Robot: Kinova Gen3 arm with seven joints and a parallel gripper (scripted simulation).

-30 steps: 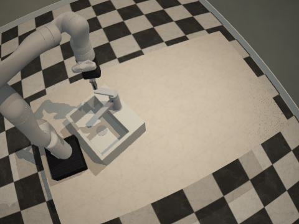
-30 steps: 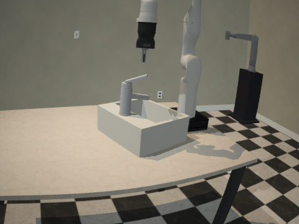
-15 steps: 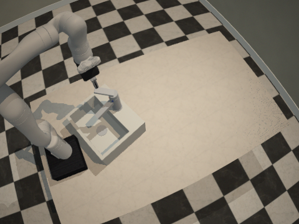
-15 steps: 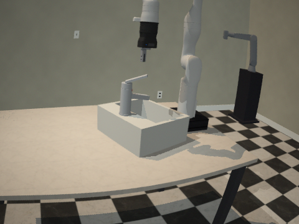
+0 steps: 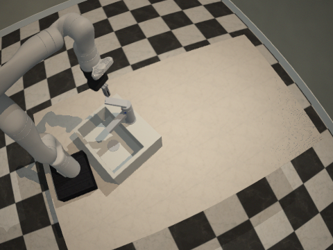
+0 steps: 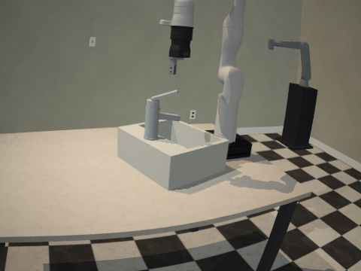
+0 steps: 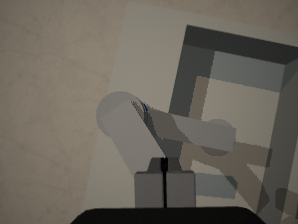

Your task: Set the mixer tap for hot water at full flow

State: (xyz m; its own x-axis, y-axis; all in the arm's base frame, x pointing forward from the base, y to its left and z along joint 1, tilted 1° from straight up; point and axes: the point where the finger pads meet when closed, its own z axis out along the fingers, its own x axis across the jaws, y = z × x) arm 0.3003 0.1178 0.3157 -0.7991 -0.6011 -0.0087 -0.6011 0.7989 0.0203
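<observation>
The lever is 20 mm ahead of my hand and 90 mm below it. From my hand the other things lie so: white sink basin 50 mm behind, 60 mm to the right, 340 mm below.
</observation>
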